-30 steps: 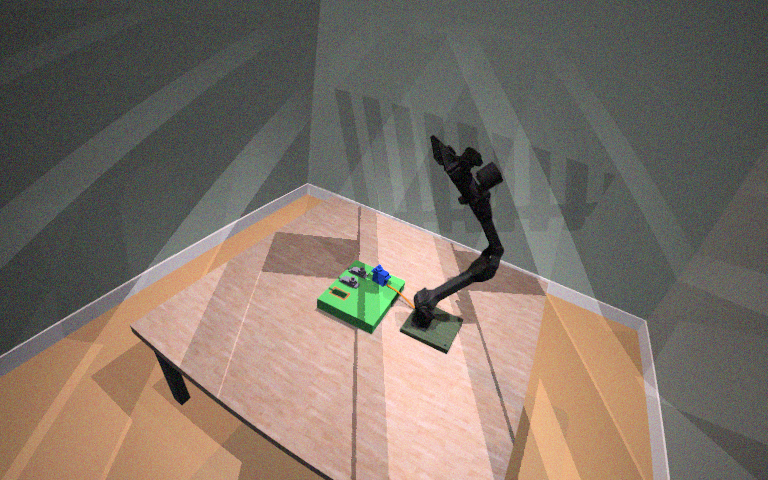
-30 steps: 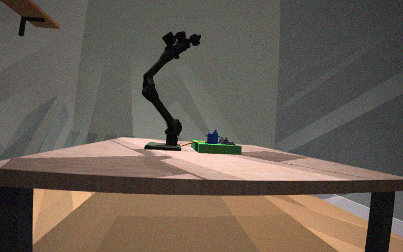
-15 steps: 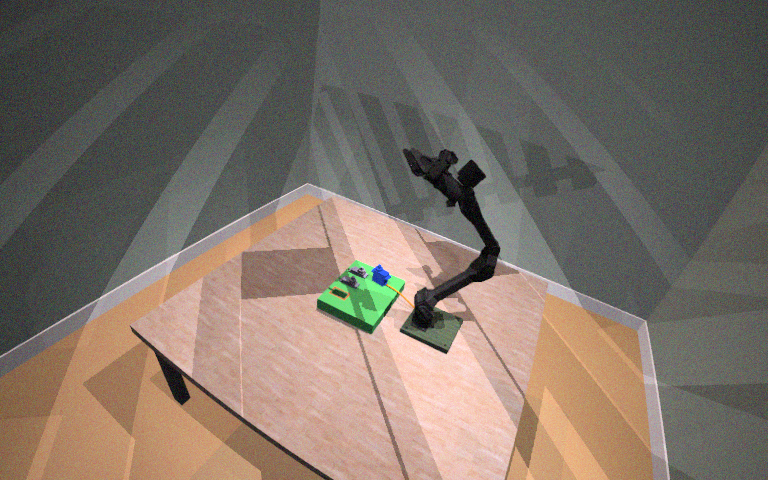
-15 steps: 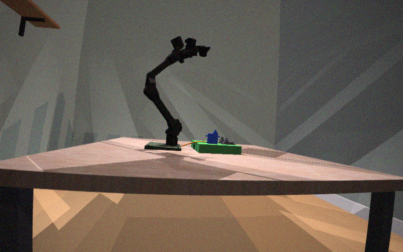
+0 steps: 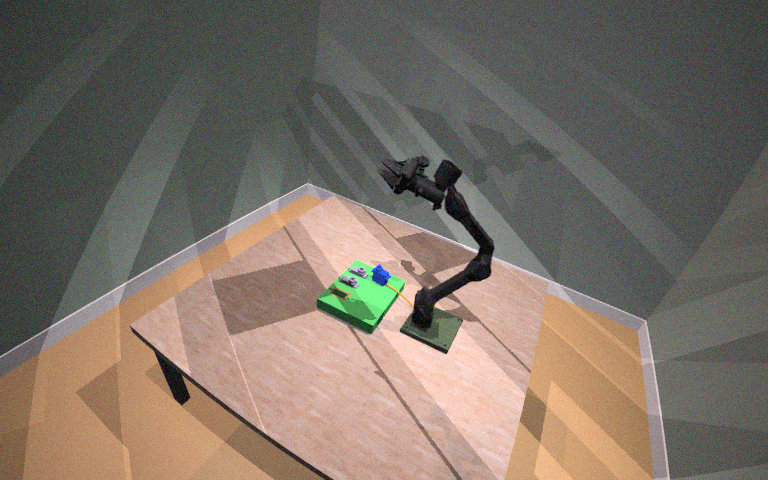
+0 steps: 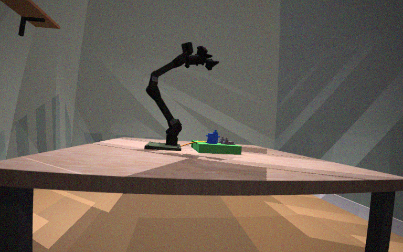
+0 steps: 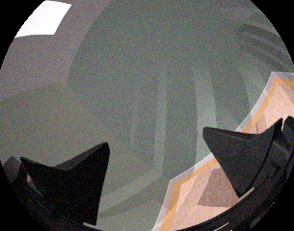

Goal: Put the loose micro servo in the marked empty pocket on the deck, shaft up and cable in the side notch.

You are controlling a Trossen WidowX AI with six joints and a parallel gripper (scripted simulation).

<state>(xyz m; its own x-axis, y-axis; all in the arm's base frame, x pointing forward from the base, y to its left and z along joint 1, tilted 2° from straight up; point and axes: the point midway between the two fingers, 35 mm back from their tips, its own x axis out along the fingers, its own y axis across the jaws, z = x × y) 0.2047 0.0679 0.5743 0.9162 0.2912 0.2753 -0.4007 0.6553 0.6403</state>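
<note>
Now: gripper tip 580 mm above the green deck, 60 mm to the left of it and 30 mm past it.
</note>
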